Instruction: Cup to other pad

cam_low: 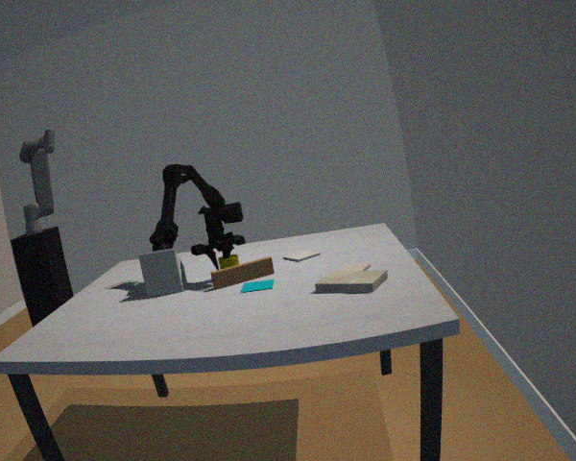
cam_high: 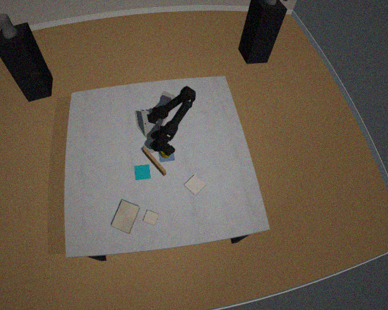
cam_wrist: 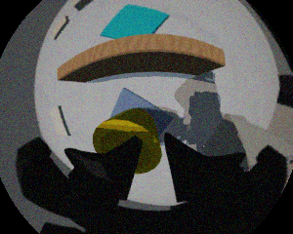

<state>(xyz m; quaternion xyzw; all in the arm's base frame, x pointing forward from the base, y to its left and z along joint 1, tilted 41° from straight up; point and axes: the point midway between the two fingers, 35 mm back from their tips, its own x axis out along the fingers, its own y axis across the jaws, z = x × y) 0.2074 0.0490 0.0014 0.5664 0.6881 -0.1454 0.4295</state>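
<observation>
The yellow cup is 20 mm ahead of my gripper tip and 10 mm to the left of it. Round my gripper tip: blue pad: 40 mm below, 30 mm ahead, 20 mm to the left; teal pad: 160 mm to the right, 120 mm ahead, 40 mm below; wooden bar: 70 mm to the right, 70 mm ahead, 20 mm below.
</observation>
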